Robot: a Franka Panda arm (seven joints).
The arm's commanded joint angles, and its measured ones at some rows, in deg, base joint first. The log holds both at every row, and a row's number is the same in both.
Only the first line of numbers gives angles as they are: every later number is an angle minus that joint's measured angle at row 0.
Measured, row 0:
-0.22, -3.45, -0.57, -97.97, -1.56, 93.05, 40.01
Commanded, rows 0 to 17:
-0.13, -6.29, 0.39, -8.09, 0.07, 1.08, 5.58
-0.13, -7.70, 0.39, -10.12, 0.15, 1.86, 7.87
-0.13, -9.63, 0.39, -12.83, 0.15, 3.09, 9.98
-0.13, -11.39, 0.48, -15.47, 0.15, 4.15, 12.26
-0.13, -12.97, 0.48, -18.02, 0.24, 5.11, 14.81
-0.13, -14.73, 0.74, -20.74, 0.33, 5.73, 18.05
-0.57, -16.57, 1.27, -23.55, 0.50, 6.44, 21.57
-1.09, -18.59, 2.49, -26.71, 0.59, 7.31, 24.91
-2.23, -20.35, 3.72, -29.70, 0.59, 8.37, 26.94
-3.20, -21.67, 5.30, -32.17, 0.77, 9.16, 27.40
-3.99, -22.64, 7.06, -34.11, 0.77, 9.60, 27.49
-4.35, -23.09, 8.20, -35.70, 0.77, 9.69, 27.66
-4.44, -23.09, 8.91, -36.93, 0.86, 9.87, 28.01
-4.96, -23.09, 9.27, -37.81, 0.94, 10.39, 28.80
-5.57, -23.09, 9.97, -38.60, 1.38, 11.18, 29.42
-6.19, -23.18, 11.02, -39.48, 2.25, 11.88, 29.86
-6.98, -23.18, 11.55, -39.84, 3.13, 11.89, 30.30
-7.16, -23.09, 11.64, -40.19, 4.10, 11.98, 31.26
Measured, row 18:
-4.64, -22.03, 9.61, -38.17, 1.27, 10.67, 29.38
